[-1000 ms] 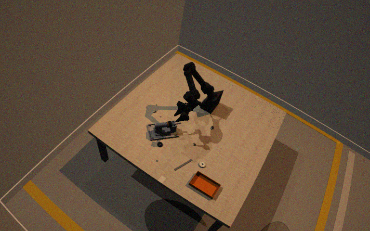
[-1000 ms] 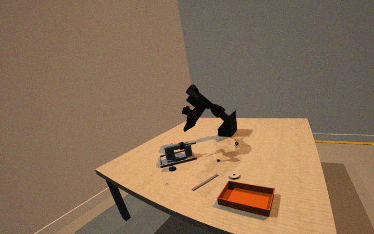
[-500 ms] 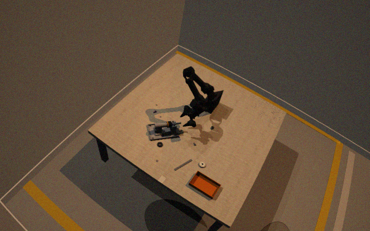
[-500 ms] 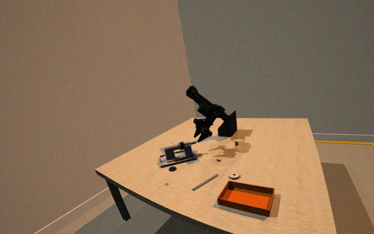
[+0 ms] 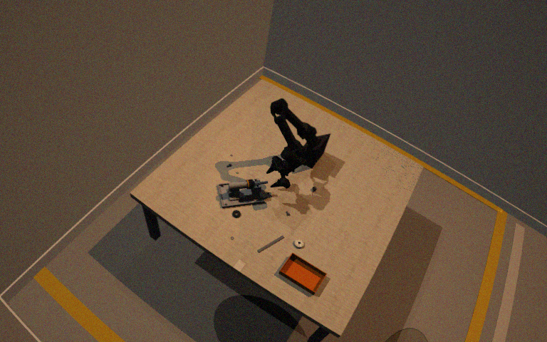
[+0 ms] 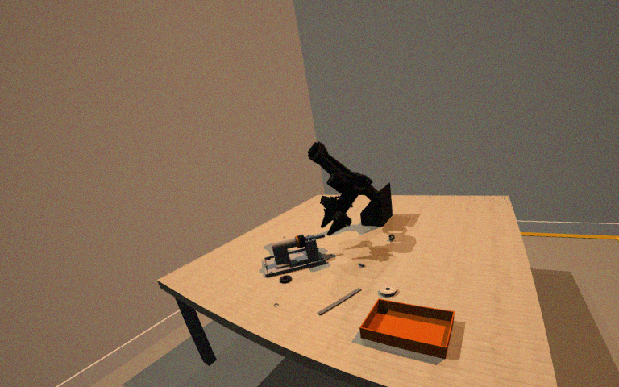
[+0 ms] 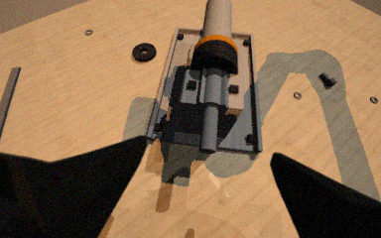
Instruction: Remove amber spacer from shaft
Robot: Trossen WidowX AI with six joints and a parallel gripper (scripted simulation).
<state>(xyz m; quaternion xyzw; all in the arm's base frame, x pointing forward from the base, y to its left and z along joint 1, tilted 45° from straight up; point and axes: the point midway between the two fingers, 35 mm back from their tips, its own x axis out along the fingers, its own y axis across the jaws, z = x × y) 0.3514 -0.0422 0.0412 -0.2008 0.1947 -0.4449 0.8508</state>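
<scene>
Now: the grey shaft 60 mm ahead of my gripper tip, 50 mm to the right of it and 20 mm below it. Round my gripper tip: dark spacer: 60 mm to the right, 60 mm ahead, 20 mm below; grey bar: 260 mm ahead, 200 mm to the left, 100 mm below; amber spacer: 80 mm to the right, 80 mm ahead, 20 mm below.
</scene>
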